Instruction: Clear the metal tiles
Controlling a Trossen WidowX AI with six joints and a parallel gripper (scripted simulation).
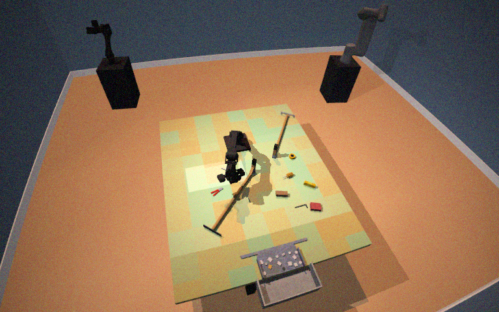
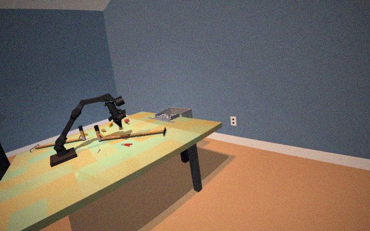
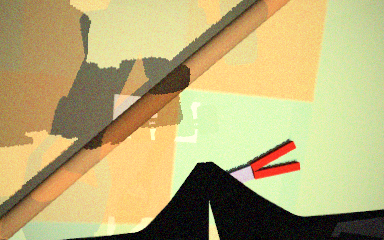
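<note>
Now: the long scraper 5 cm below my gripper tip, 5 cm ahead of it and 3 cm to the left of it. Round my gripper tip: orange screwdriver: 47 cm to the left, 10 cm below, 10 cm behind; hex key: 51 cm to the left, 18 cm ahead, 11 cm below; brown block: 37 cm to the left, 10 cm below, 6 cm ahead.
</note>
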